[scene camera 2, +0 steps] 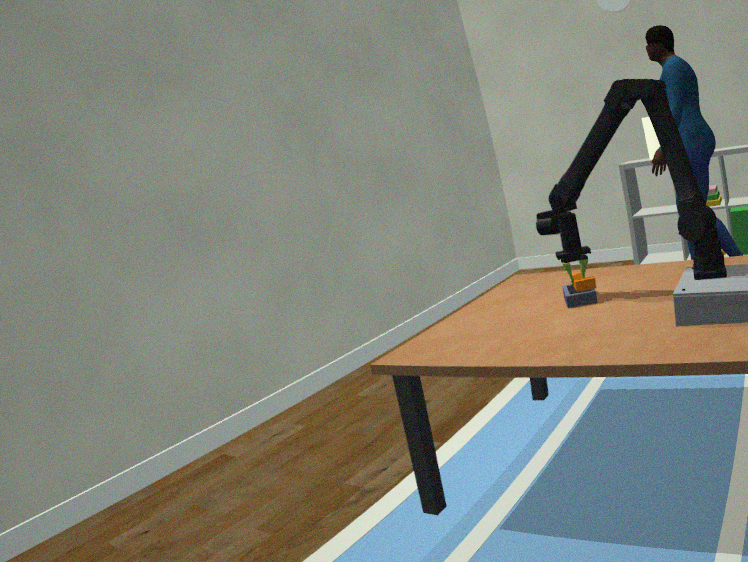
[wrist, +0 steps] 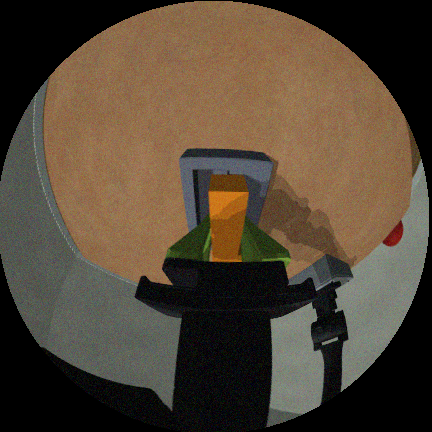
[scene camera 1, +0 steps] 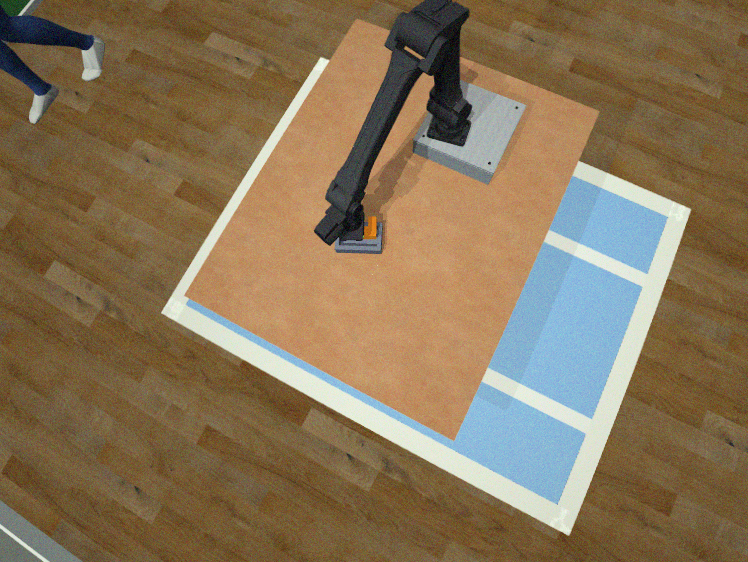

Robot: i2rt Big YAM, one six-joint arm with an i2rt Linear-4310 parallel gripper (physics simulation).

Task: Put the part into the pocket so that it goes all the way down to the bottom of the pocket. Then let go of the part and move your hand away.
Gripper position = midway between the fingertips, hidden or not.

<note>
My gripper (scene camera 2: 578,283) carries an orange L-shaped part (wrist: 227,193), which touches nothing else. Also in view: a grey pocket block (scene camera 1: 367,246).
My gripper also shows in the wrist view (wrist: 225,216).
</note>
